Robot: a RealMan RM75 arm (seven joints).
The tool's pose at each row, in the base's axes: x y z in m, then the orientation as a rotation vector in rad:
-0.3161, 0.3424, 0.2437, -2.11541, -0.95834, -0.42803
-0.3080, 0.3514, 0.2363, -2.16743, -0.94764, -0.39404
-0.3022, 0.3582, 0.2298, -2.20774, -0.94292, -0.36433
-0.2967, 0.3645, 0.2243, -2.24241, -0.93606, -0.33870
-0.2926, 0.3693, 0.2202, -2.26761, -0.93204, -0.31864
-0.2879, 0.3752, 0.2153, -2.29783, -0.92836, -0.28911
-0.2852, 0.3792, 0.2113, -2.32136, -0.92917, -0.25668
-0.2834, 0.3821, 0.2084, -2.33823, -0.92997, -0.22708
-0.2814, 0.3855, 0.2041, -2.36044, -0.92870, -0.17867
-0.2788, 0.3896, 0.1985, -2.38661, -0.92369, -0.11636
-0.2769, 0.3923, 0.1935, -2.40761, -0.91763, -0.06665
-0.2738, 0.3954, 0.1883, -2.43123, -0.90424, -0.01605
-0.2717, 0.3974, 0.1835, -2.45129, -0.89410, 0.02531
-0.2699, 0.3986, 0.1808, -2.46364, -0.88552, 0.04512
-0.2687, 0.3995, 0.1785, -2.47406, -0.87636, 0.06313
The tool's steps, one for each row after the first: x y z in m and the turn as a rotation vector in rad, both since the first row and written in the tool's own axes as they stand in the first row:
0.0056, 0.0059, 0.0116, -0.02999, -0.03598, 0.02743
0.0092, 0.0106, 0.0209, -0.05285, -0.06729, 0.04678
0.0128, 0.0148, 0.0293, -0.07256, -0.09312, 0.06506
0.0156, 0.0179, 0.0355, -0.08669, -0.11311, 0.07793
0.0189, 0.0214, 0.0432, -0.10208, -0.14080, 0.09402
0.0204, 0.0237, 0.0488, -0.11143, -0.16944, 0.10672
0.0214, 0.0253, 0.0529, -0.11624, -0.19389, 0.11748
0.0220, 0.0275, 0.0582, -0.11966, -0.23096, 0.13588
0.0226, 0.0305, 0.0650, -0.12265, -0.27672, 0.16117
0.0224, 0.0333, 0.0703, -0.12581, -0.31266, 0.18243
0.0230, 0.0369, 0.0760, -0.13111, -0.34754, 0.20897
0.0227, 0.0400, 0.0806, -0.13685, -0.37673, 0.22991
0.0229, 0.0422, 0.0833, -0.14194, -0.39035, 0.24267
0.0229, 0.0439, 0.0855, -0.14584, -0.40200, 0.25506

